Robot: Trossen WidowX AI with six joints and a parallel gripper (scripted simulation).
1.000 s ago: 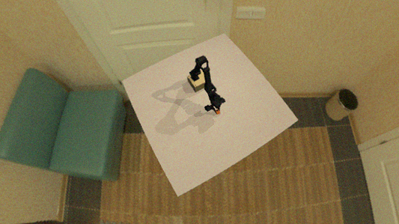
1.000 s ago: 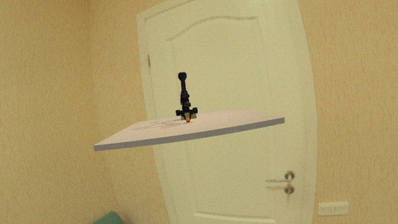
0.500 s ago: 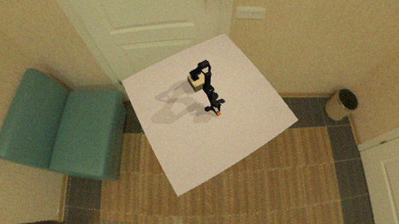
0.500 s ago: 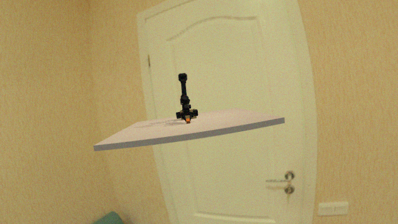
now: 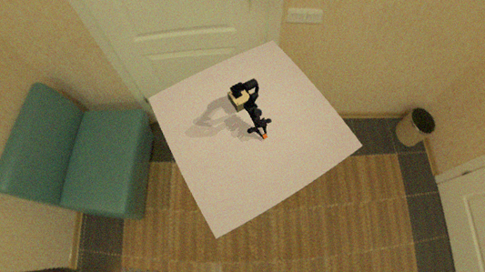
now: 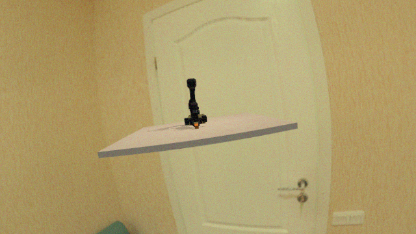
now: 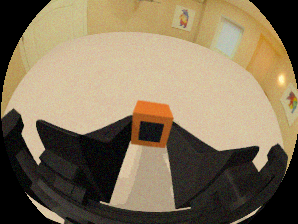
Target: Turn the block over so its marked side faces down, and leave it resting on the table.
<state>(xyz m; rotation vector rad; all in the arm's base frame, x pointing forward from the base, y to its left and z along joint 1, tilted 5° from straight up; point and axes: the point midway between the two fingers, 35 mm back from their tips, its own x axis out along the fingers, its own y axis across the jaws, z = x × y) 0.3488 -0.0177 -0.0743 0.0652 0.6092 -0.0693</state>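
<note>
Right now my gripper tip is 10 mm past the orange block.
</note>
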